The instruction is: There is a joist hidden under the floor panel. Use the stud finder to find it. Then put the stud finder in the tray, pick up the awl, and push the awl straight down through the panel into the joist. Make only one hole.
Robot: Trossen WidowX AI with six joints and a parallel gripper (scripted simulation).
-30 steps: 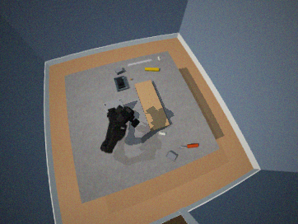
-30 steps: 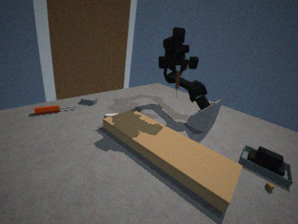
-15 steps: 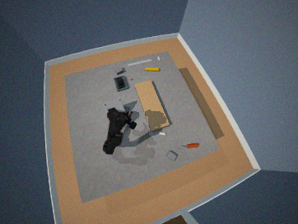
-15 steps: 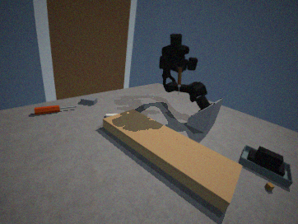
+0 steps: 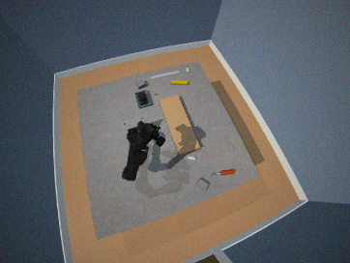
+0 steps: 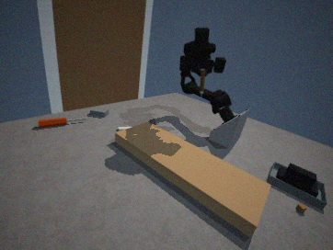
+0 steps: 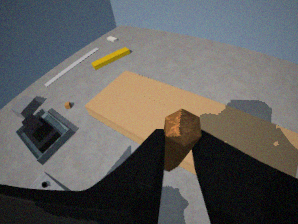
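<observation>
Right now the awl is 1 cm ahead of my gripper tip, 1 cm to the left of it and 5 cm below it. Round my gripper tip: black stud finder (3 cm behind, 41 cm to the left, 23 cm below); small orange cube (9 cm ahead, 45 cm to the left, 27 cm below); tray (3 cm behind, 43 cm to the left, 27 cm below).
</observation>
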